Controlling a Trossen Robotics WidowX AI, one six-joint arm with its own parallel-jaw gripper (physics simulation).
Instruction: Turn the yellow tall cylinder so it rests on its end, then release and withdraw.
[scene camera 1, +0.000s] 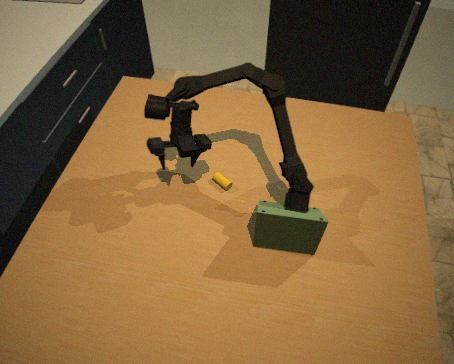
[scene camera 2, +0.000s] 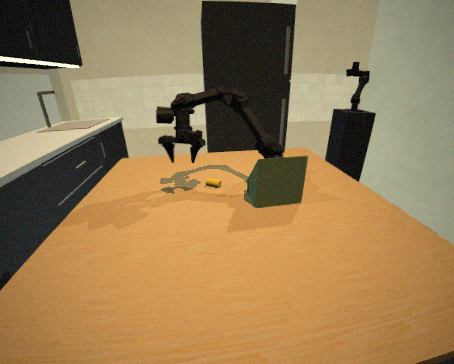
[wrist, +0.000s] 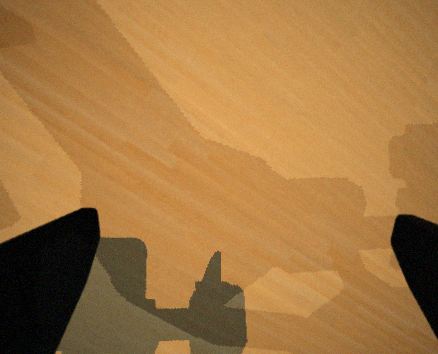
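Observation:
The yellow cylinder (scene camera 1: 222, 181) (scene camera 2: 213, 183) lies on its side on the wooden table (scene camera 1: 200, 320) (scene camera 2: 215, 280). It does not show in the wrist view. My gripper (scene camera 1: 178, 168) (scene camera 2: 183, 161) (wrist: 247, 225) is open and empty, with its fingers pointing down above the table. In both scene views it is to the left of the cylinder, higher up and apart from it. In the wrist view the two black fingertips stand wide apart, with wood and shadows between them.
The arm's green base block (scene camera 1: 287, 230) (scene camera 2: 280, 182) stands on the table to the right of the cylinder. The arm arches over from it. Dark cabinets (scene camera 1: 55, 110) (scene camera 2: 75, 175) run along the left. A black fridge (scene camera 2: 245, 75) stands behind the table, and a second arm (scene camera 2: 358, 90) stands on a dark pedestal (scene camera 2: 347, 140).

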